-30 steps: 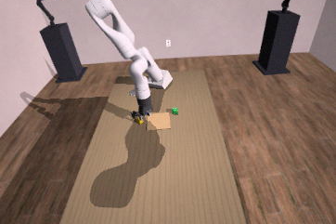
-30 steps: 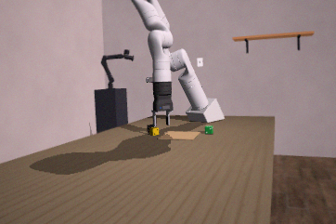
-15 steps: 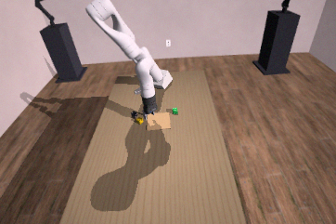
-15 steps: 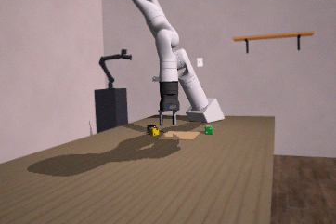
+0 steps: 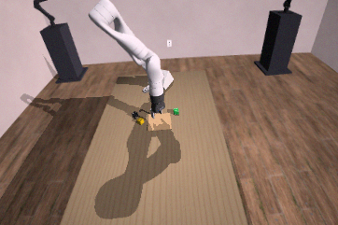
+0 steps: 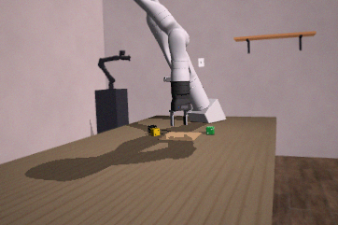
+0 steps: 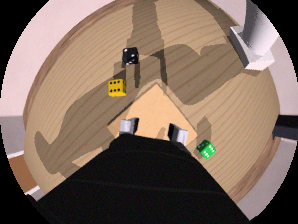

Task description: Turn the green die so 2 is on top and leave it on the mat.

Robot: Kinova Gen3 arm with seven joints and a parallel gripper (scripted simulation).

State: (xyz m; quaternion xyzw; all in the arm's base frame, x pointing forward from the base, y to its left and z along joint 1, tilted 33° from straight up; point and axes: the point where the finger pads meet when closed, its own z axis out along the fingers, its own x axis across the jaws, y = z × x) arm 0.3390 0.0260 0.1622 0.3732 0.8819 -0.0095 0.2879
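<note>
Right now the green die is 120 mm to the left of my hand, 50 mm below it and 50 mm behind it. From my hand the other things lie so: tan mat: 60 mm below, 10 mm to the left, 10 mm ahead; yellow die: 100 mm to the right, 50 mm below, 10 mm ahead; black die: 140 mm to the right, 60 mm behind, 50 mm below.
</note>
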